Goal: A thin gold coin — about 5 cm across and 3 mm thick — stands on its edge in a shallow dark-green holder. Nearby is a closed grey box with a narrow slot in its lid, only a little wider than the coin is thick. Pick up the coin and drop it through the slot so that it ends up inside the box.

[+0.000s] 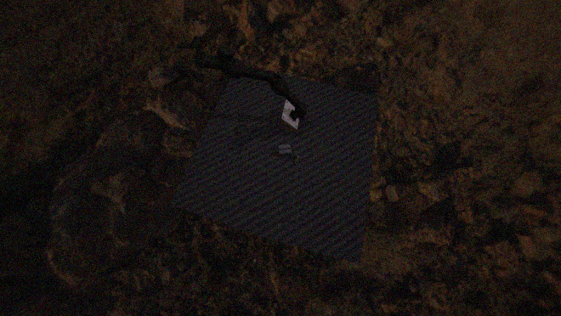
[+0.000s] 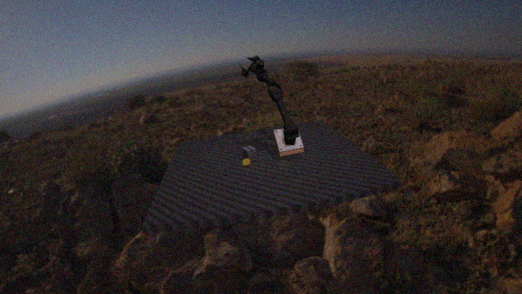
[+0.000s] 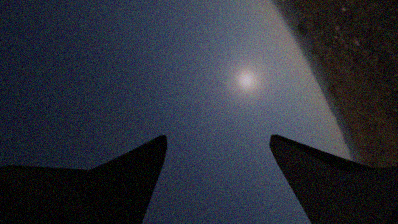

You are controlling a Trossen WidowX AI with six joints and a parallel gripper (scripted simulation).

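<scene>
Now: the gold coin 4 cm ahead of my gripper tip, 61 cm to the left of it and 59 cm below it.
</scene>
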